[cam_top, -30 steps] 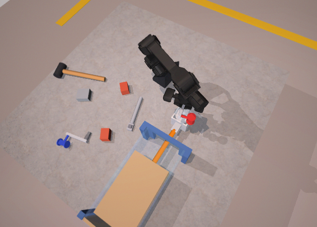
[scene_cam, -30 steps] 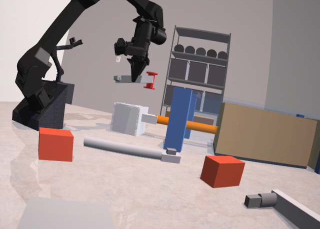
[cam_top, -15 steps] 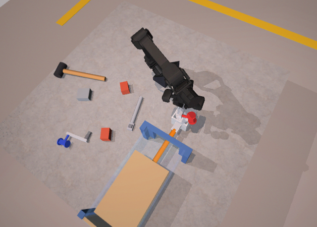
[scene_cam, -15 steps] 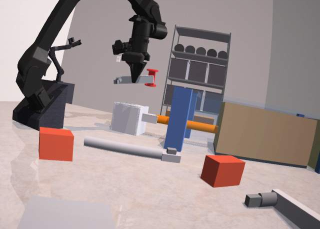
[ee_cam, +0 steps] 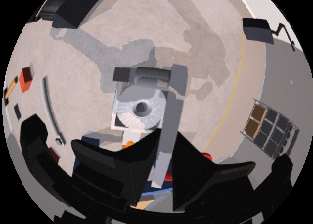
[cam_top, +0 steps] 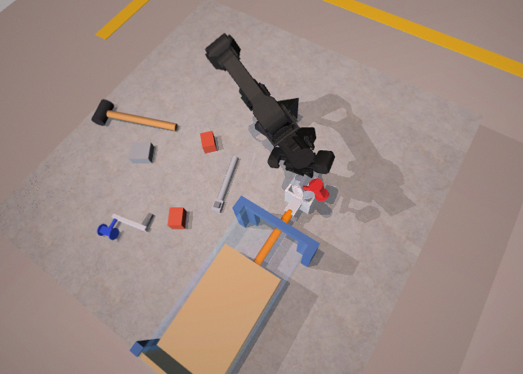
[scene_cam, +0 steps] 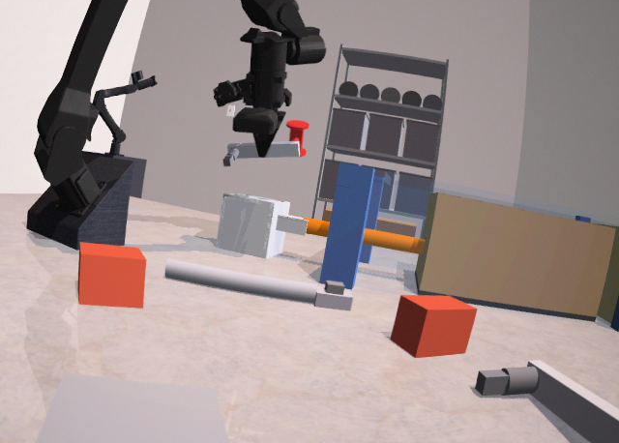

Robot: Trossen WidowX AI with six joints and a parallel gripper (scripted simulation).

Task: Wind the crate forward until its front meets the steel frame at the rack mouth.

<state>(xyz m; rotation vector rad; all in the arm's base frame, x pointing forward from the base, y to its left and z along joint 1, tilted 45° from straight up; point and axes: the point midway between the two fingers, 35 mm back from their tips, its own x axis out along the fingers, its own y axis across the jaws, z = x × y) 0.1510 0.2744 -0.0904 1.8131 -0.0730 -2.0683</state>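
The red knob lies 40 mm ahead of my gripper tip, 40 mm to the left of it and 30 mm above it. Round my gripper tip: frame (170 mm ahead, 10 mm to the left, 60 mm below); grey winch (10 mm behind, 20 mm to the right, 130 mm below); crank handle (10 mm ahead, 10 mm to the left, 10 mm above).
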